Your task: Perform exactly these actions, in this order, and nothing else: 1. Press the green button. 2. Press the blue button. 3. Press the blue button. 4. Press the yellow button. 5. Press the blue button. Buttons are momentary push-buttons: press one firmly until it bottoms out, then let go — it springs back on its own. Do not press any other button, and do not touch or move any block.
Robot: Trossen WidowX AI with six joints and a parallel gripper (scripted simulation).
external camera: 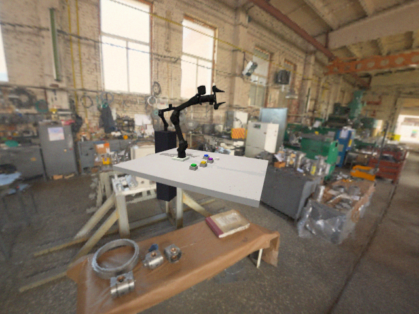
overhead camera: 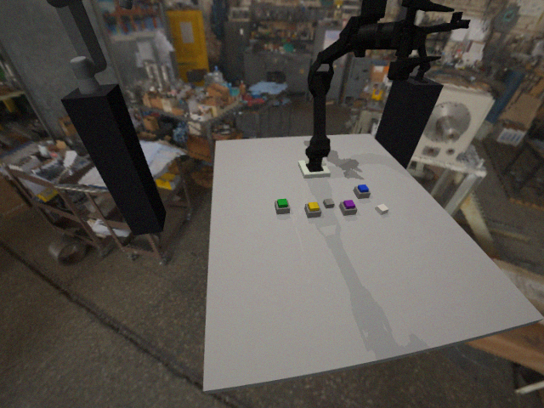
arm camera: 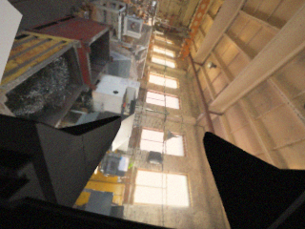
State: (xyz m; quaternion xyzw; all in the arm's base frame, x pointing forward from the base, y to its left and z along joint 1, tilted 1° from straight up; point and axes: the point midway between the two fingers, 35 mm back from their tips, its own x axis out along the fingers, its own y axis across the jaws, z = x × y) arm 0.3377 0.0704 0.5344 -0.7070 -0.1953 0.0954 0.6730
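Right now my gripper tip is 140 mm past the green button, 280 mm to the left of it and 540 mm above it. Also, from my gripper tip: purple button: 90 mm behind, 40 mm to the right, 540 mm below; then blue button: 160 mm behind, 50 mm to the left, 540 mm below; then white block: 60 mm behind, 90 mm to the left, 560 mm below.
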